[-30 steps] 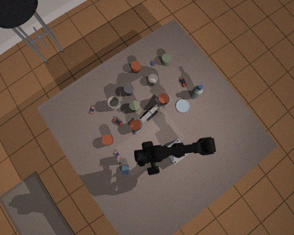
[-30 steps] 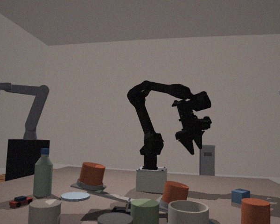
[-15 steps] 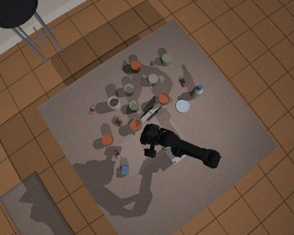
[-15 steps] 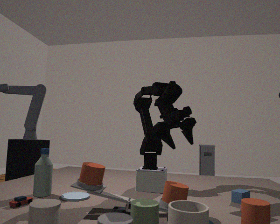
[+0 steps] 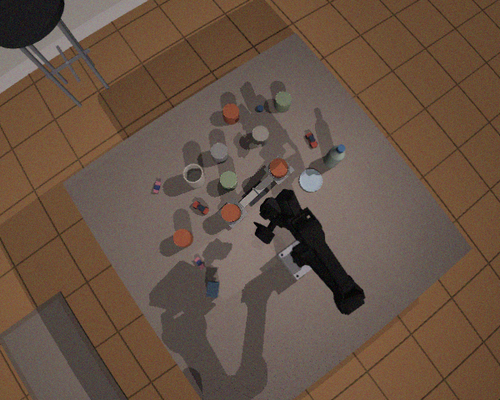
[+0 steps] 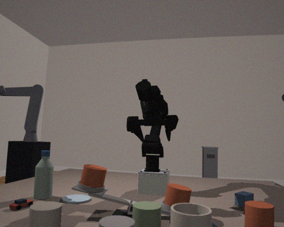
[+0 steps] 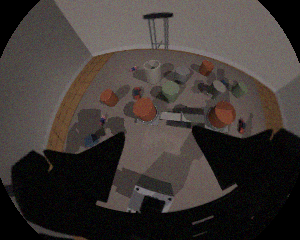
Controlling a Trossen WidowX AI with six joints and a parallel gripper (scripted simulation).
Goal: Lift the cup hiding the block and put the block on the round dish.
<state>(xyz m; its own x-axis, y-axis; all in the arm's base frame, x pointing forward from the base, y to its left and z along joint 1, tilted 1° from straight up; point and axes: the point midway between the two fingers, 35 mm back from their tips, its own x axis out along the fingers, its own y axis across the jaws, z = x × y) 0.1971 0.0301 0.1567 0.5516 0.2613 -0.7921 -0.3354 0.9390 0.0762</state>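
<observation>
Right now the grey block is 18 cm below my gripper tip, 9 cm ahead of it and 7 cm to the left of it. Also, from my gripper tip: cream cup (29 cm ahead, 21 cm to the right, 18 cm below); grey cup (31 cm ahead, 18 cm below, 3 cm to the right); pale blue round dish (28 cm to the right, 22 cm below).
</observation>
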